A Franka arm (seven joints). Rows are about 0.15 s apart.
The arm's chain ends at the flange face. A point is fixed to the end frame.
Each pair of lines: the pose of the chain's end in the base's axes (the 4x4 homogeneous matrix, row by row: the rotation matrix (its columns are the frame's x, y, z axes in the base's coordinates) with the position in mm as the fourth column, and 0 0 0 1 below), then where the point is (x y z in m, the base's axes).
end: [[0.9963 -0.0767 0.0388 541.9], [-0.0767 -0.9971 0.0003 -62.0], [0.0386 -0.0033 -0.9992 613.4], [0 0 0 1]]
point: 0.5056 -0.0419 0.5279
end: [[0.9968 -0.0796 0.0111 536.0], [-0.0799 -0.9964 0.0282 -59.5], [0.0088 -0.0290 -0.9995 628.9], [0 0 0 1]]
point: 0.4974 -0.0369 0.5451
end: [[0.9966 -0.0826 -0.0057 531.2], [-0.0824 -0.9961 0.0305 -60.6], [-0.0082 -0.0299 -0.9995 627.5], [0 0 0 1]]
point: 0.4913 -0.0377 0.5444
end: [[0.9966 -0.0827 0.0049 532.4], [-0.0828 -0.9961 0.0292 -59.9], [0.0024 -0.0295 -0.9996 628.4], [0 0 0 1]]
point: 0.4934 -0.0371 0.5448
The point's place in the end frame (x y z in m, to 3 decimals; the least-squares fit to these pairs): -0.041 -0.017 0.084
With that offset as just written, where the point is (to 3 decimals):
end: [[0.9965 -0.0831 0.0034 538.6], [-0.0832 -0.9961 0.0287 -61.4], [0.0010 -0.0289 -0.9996 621.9], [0 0 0 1]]
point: 0.499 -0.039 0.538
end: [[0.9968 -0.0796 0.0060 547.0], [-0.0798 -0.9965 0.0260 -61.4], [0.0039 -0.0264 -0.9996 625.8], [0 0 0 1]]
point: 0.508 -0.039 0.542
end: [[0.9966 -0.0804 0.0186 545.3], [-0.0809 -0.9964 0.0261 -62.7], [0.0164 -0.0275 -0.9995 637.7], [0 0 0 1]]
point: 0.507 -0.040 0.554
